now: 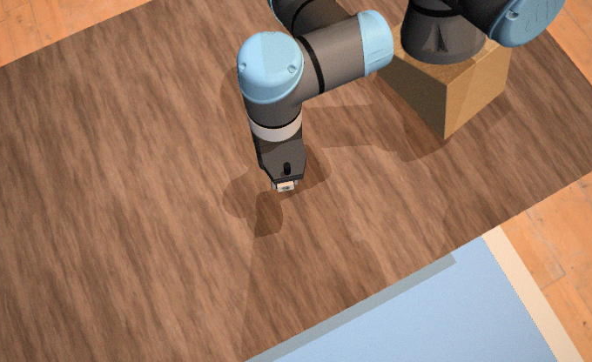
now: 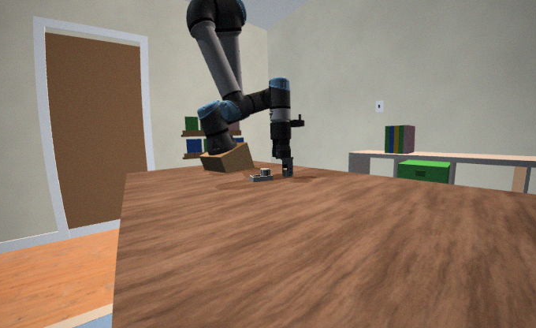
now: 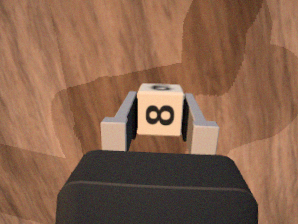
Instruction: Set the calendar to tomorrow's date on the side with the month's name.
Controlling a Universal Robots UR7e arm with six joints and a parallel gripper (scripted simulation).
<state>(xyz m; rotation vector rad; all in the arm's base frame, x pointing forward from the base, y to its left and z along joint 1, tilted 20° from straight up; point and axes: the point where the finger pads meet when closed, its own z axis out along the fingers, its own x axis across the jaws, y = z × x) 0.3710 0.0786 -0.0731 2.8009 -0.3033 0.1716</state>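
Now: hand 90 mm to the left of the digit cube and 20 mm past it. Round my hand: calendar tray 100 mm to the right, 30 mm behind, 20 mm below.
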